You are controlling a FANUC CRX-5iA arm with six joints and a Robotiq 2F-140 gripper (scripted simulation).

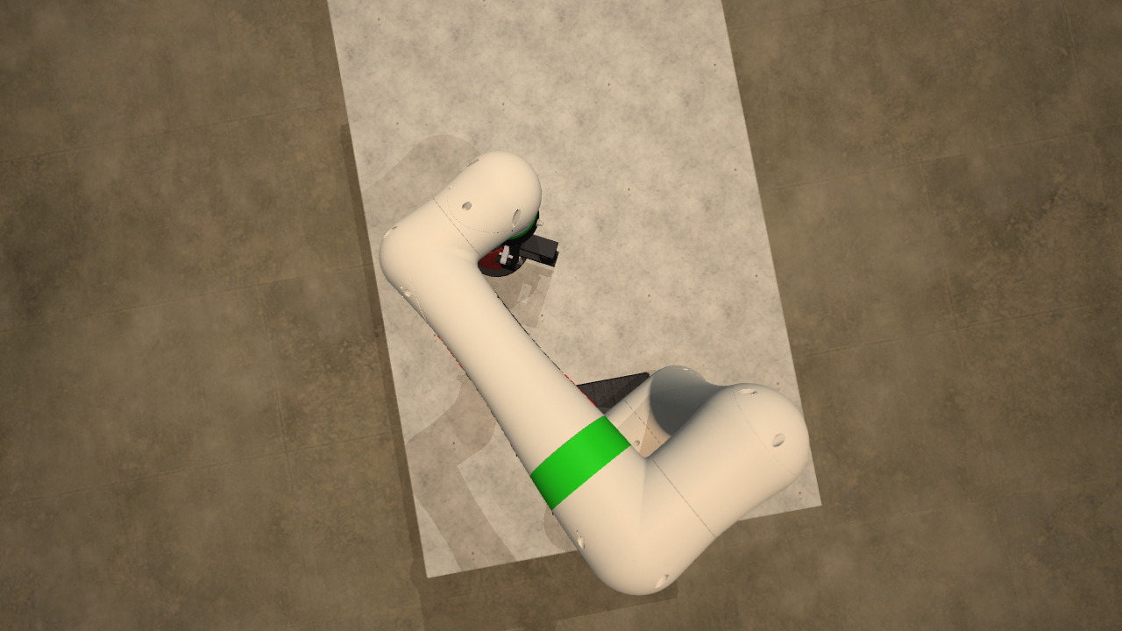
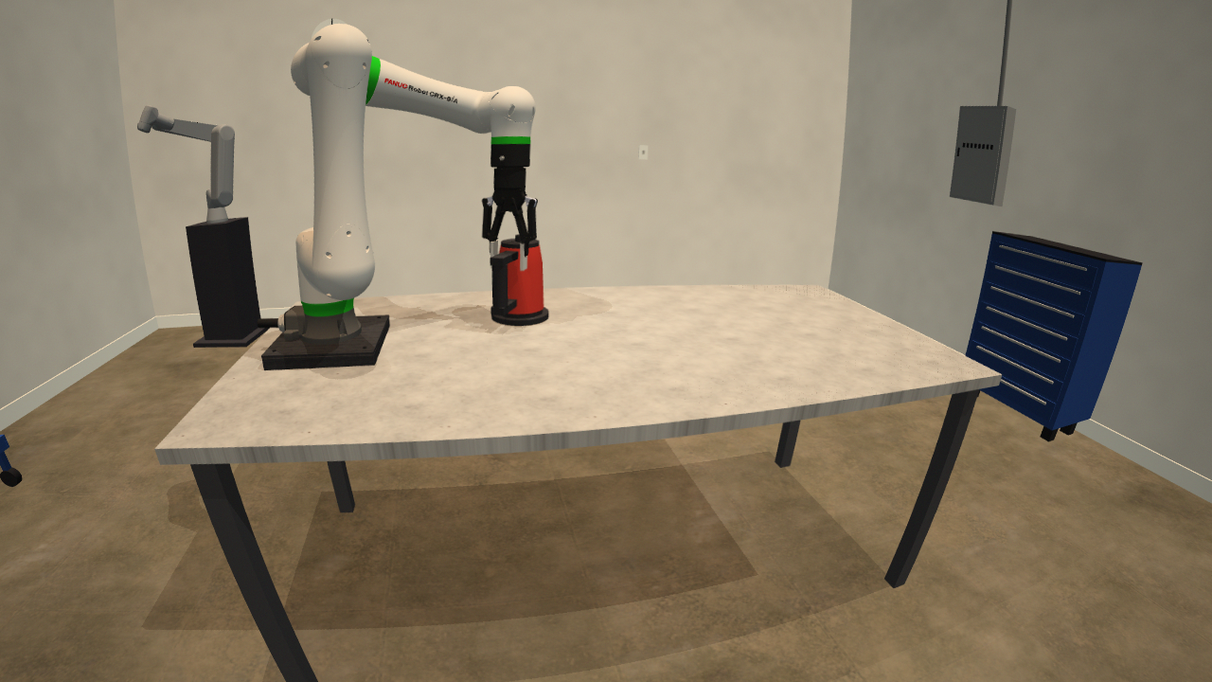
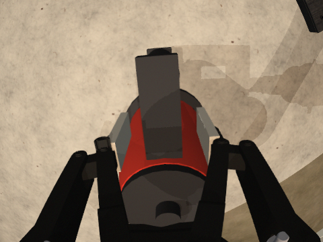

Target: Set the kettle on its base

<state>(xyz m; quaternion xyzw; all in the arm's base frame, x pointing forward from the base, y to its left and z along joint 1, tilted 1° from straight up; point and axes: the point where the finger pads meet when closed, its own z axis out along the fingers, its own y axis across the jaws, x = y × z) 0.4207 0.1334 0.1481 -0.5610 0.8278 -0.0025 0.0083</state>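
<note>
Now: hand 10 mm short of the red kettle, 30 mm to the right of it and 60 mm above it. Round my hand: round black base: 30 mm ahead, 70 mm to the left, 160 mm below.
</note>
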